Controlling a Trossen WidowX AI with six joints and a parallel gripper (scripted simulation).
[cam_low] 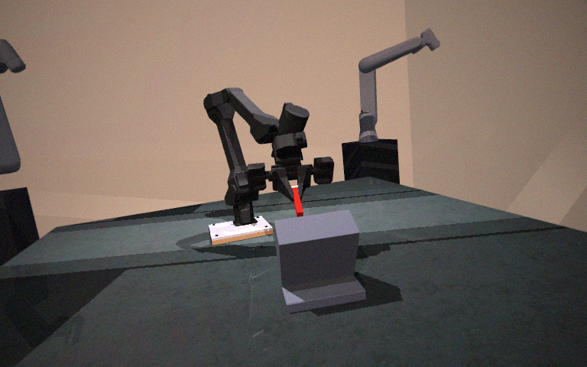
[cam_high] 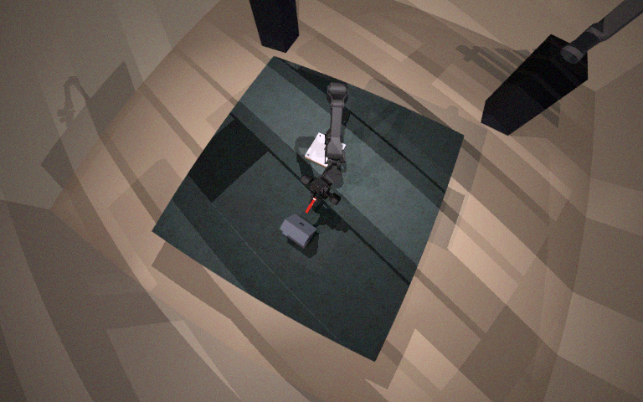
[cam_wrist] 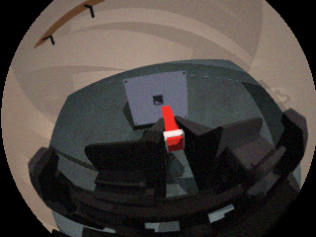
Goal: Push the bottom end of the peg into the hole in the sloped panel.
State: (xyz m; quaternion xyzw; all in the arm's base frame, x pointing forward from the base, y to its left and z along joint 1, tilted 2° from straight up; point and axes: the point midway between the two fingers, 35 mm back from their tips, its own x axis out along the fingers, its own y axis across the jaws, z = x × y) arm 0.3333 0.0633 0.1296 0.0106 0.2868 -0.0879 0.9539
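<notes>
My gripper tip is 11 cm short of the grey sloped panel block, 6 cm above it and 1 cm to the left of it. Also, from my gripper tip: red peg 1 cm behind, 1 cm above.
</notes>
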